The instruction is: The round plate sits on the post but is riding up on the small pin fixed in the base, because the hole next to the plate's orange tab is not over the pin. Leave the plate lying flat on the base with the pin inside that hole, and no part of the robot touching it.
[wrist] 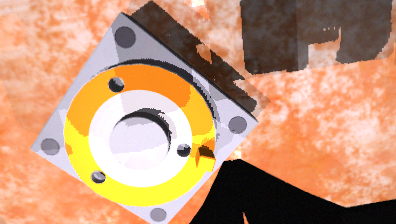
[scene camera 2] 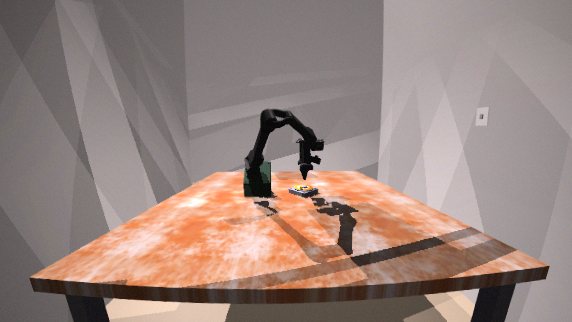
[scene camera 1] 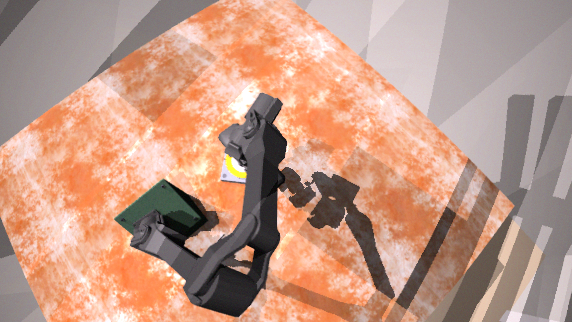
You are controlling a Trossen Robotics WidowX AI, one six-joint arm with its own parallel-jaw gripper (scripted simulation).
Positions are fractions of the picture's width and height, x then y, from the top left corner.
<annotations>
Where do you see a grey square base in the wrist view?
At 0.32, 0.19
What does my gripper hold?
Nothing.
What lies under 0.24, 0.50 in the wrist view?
A plate.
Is my gripper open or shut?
Shut.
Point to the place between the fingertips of my gripper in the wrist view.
0.59, 0.75
</annotations>
